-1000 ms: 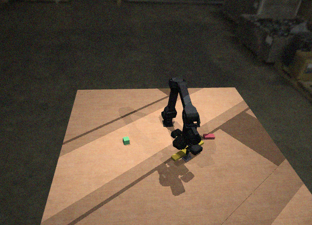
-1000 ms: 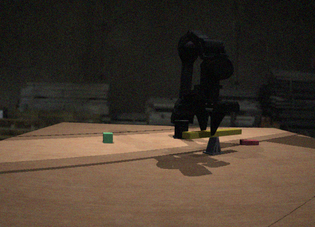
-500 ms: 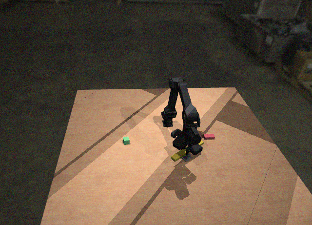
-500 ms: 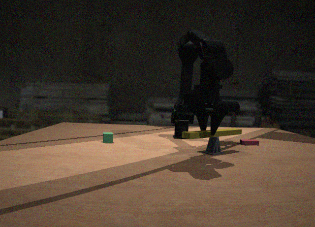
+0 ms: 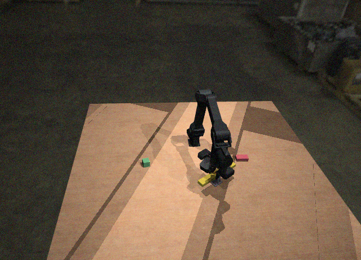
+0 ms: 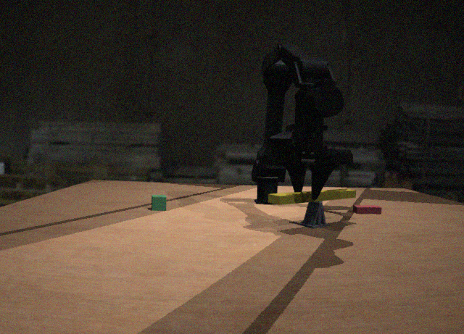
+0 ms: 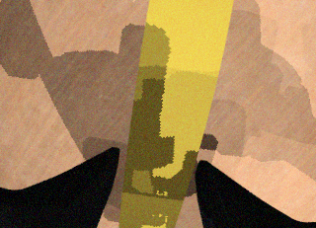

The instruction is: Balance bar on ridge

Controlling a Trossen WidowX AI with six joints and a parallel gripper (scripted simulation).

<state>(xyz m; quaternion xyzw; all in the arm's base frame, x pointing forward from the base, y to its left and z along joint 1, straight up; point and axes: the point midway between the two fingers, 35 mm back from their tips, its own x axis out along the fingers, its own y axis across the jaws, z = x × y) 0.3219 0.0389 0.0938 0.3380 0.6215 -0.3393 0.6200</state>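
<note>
Now: gripper tip 20 mm past the bar and 20 mm to the right of it. Round my gripper tip: green cube 160 mm behind, 320 mm to the right, 40 mm below; flat red block 170 mm behind, 200 mm to the left, 50 mm below.
</note>
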